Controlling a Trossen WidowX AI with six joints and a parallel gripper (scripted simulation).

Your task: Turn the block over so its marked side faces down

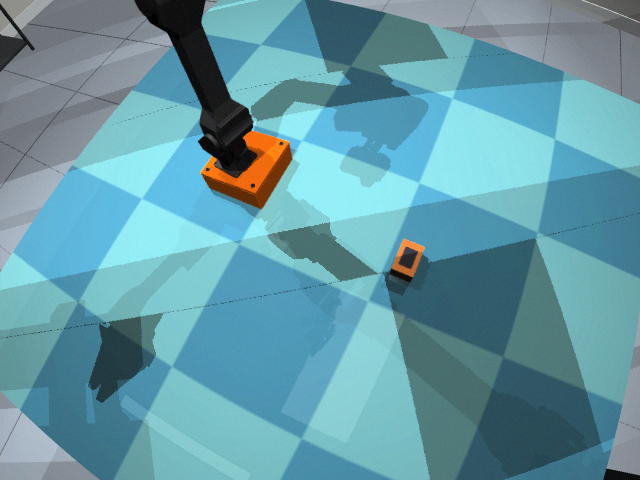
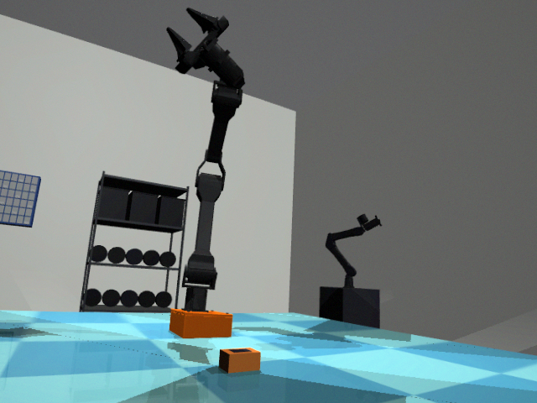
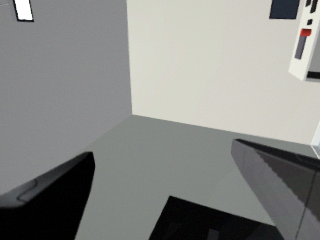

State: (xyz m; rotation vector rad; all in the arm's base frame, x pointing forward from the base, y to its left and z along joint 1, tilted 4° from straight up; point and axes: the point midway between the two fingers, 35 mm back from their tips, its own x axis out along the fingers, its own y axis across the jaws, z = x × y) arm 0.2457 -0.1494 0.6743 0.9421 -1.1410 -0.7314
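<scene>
Now: the orange block 150 mm ahead of my gripper tip, 170 mm to the left of it and 740 mm below it.
</scene>
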